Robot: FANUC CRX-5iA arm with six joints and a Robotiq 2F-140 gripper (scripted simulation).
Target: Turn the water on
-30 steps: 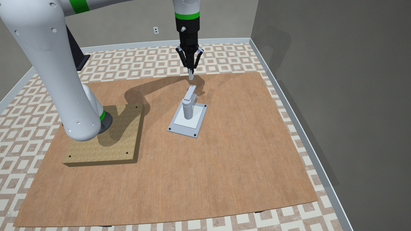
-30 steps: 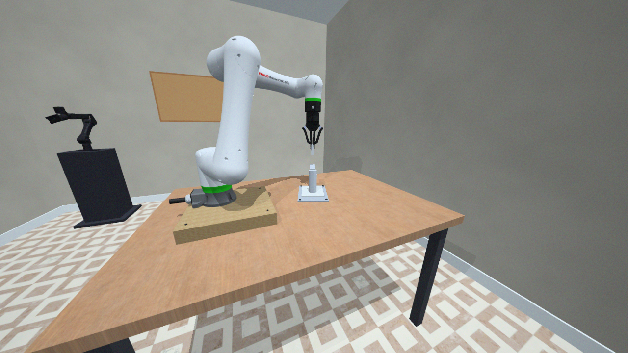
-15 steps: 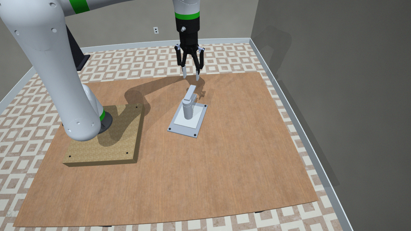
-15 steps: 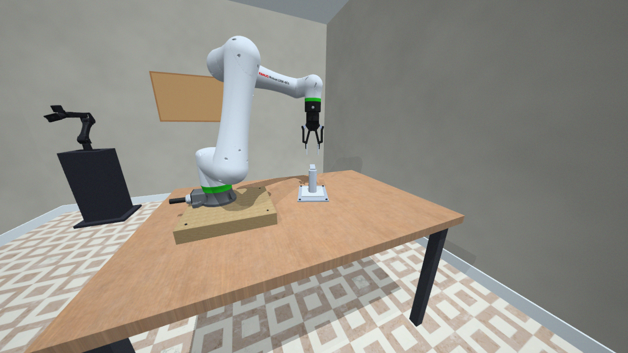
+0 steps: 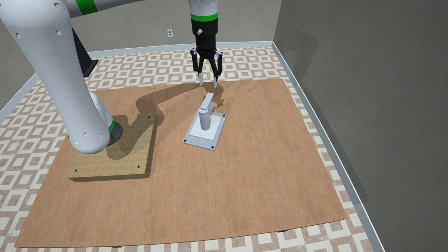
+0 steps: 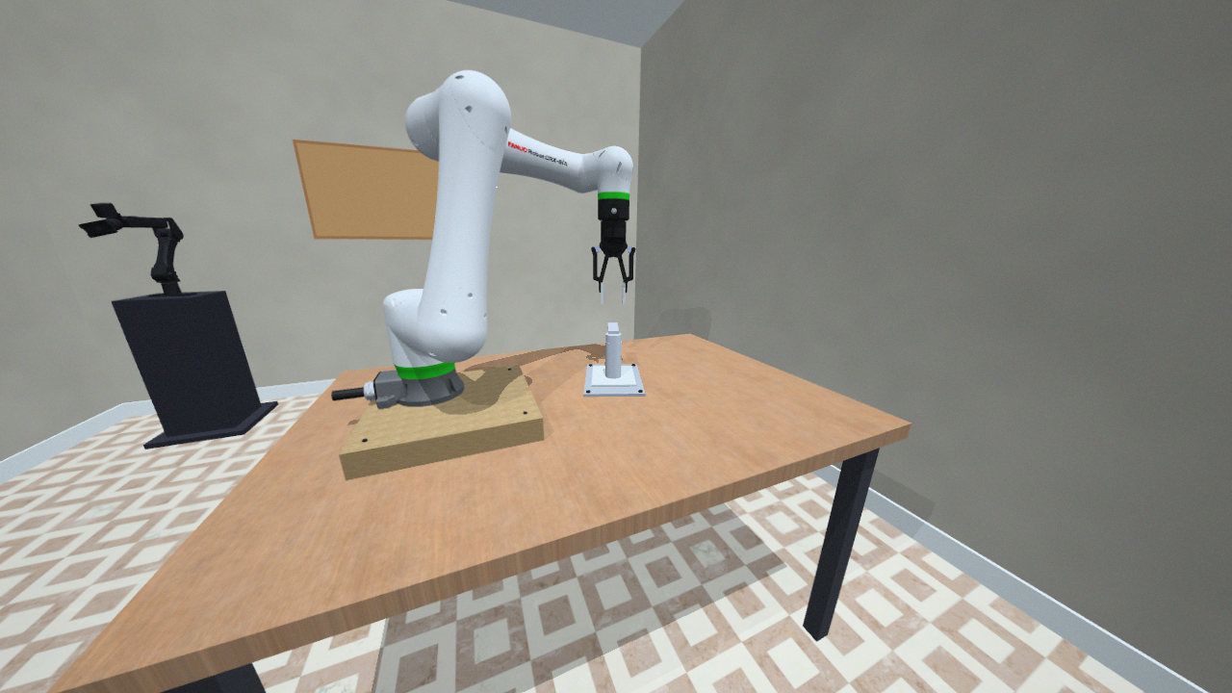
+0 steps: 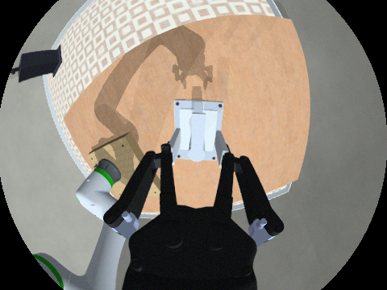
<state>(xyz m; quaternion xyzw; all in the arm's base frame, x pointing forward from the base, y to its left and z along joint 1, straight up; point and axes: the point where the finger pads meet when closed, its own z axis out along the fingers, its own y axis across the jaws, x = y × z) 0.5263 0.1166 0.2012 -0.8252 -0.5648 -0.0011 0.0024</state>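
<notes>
Now: hand 100 mm above the lever, 30 mm to the left of it and 10 mm past it. From my hand the other things lie so: tap 160 mm below, 60 mm to the right, 20 mm behind.
</notes>
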